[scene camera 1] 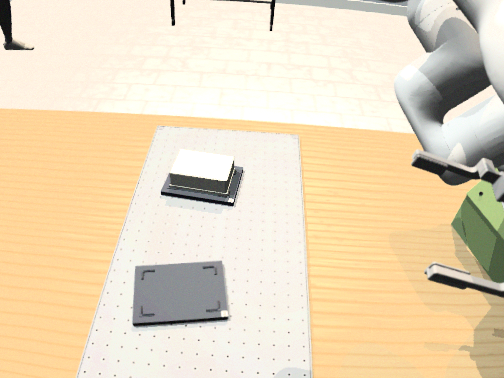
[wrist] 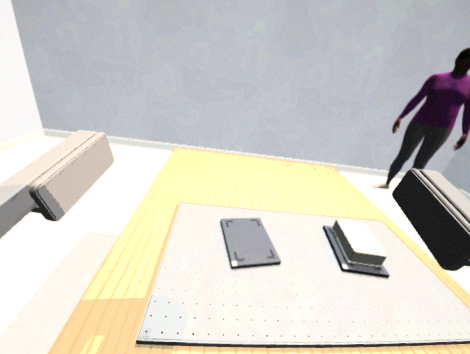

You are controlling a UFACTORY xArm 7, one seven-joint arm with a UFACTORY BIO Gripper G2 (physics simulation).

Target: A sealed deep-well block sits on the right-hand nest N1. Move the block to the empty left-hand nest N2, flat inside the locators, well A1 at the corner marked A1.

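Places are measured from the arm's base along level axes (x ahead, y left, z up), in centimetres.
Where they show: end effector, tool point: (scene camera 1: 438, 213) (wrist: 252, 192).
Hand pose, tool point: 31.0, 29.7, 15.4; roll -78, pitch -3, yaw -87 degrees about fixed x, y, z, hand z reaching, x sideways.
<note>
Things, the pixels of their centre, and the offset from my tool point, as dx, dy, dz. Level surfaces: height alone.
- sealed block, body centre: (scene camera 1: 202, 171) (wrist: 356, 241) +37.3, -32.5, -30.8
- left-hand nest N2, body centre: (scene camera 1: 179, 291) (wrist: 248, 239) +33.0, -3.5, -33.4
- small white mark, body centre: (scene camera 1: 224, 313) (wrist: 234, 263) +24.0, -0.9, -32.9
- pale perforated board, its level: dz -34.1
- wooden table, its level: dz -35.4
The sealed block (scene camera 1: 202, 167) (wrist: 361, 242), white on top with dark sides, sits on the dark right-hand nest N1 (scene camera 1: 239, 181) (wrist: 332, 242). The left-hand nest N2 (scene camera 1: 180, 292) (wrist: 250, 242) is a bare dark plate with four corner locators. A small white mark (scene camera 1: 224, 314) (wrist: 234, 263) is at one of its corners; its lettering is too small to read. My gripper (scene camera 1: 425, 215) (wrist: 254, 185) is open and empty, its fingers wide apart. It hangs above the table, to the right of both nests in the scene view, well away from the block.
Both nests stand on a pale perforated board (scene camera 1: 270, 225) (wrist: 310, 300) on the wooden table (scene camera 1: 45, 200) (wrist: 240, 175). The arm (scene camera 1: 425, 105) and the gripper's green body (scene camera 1: 487, 225) are at the right of the scene view. A person (wrist: 442, 105) stands beyond the table.
</note>
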